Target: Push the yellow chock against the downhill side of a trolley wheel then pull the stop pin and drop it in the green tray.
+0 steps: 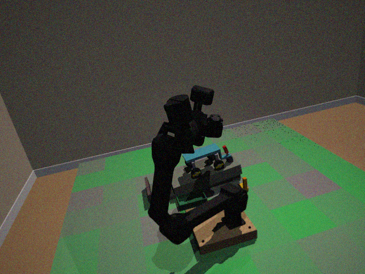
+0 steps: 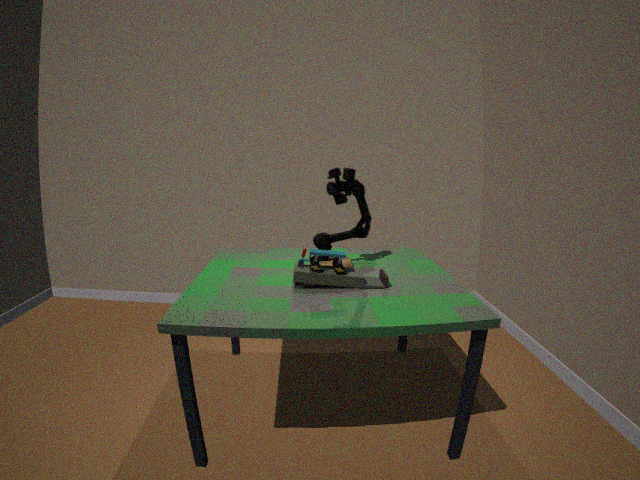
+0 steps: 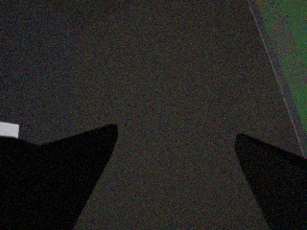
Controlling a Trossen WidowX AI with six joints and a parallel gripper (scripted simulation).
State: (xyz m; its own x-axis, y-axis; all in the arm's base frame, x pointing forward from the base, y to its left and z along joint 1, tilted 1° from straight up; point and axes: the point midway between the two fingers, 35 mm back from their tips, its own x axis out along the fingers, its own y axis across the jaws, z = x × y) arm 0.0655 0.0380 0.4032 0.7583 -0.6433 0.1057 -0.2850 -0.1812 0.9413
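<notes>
The yellow chock is 42 cm below my gripper tip, 17 cm to the right of it and 9 cm ahead of it. Also, from my gripper tip: red-headed stop pin: 31 cm below, 20 cm ahead, 16 cm to the right; then trolley: 33 cm below, 23 cm ahead, 5 cm to the right; then grey ramp: 40 cm below, 23 cm ahead, 5 cm to the right.
</notes>
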